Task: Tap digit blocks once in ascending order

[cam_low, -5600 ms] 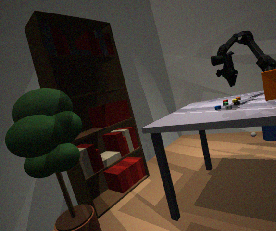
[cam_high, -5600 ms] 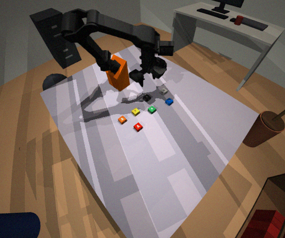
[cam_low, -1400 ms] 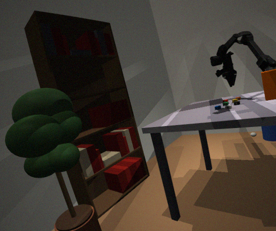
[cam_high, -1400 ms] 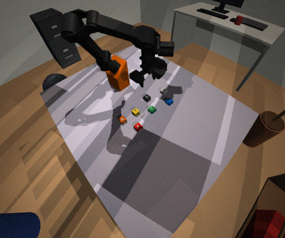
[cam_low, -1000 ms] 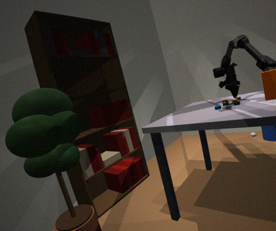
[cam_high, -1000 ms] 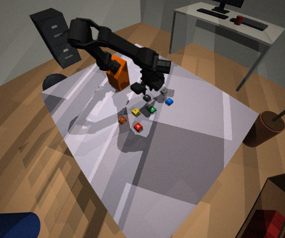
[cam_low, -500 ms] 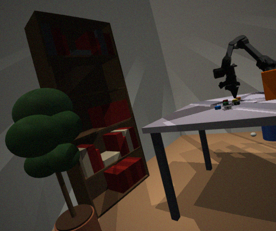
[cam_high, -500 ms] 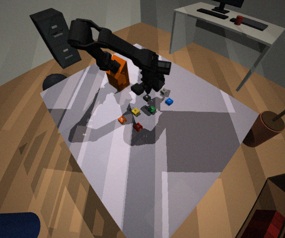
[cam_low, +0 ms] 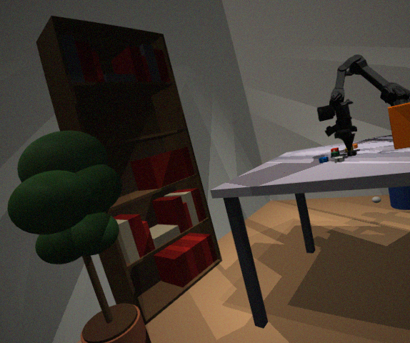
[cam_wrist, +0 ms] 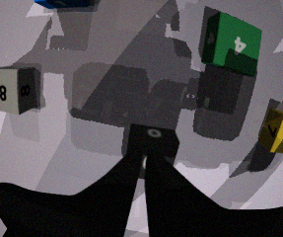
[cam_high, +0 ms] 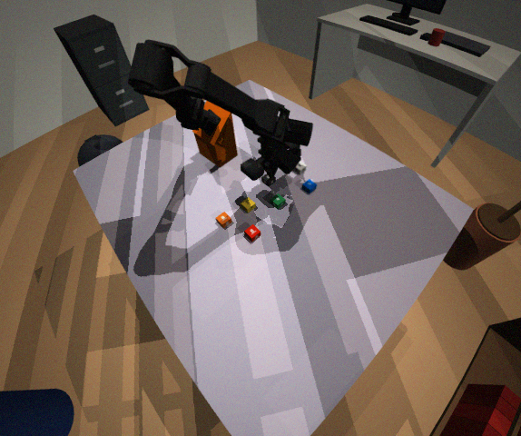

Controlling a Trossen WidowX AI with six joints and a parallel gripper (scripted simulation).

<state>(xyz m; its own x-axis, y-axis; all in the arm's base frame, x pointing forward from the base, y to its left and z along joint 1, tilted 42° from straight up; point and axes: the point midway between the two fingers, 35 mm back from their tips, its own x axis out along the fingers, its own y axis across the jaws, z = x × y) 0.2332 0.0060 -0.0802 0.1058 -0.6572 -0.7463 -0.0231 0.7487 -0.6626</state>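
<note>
The black block lies 10 mm behind my gripper tip, 10 mm to the right of it and 10 mm below it. The rest, counted from my gripper tip: green block 80 mm ahead, 40 mm to the right, 10 mm below; white block 20 mm ahead, 110 mm to the left, 10 mm below; blue block 100 mm ahead, 70 mm to the left, 10 mm below.
</note>
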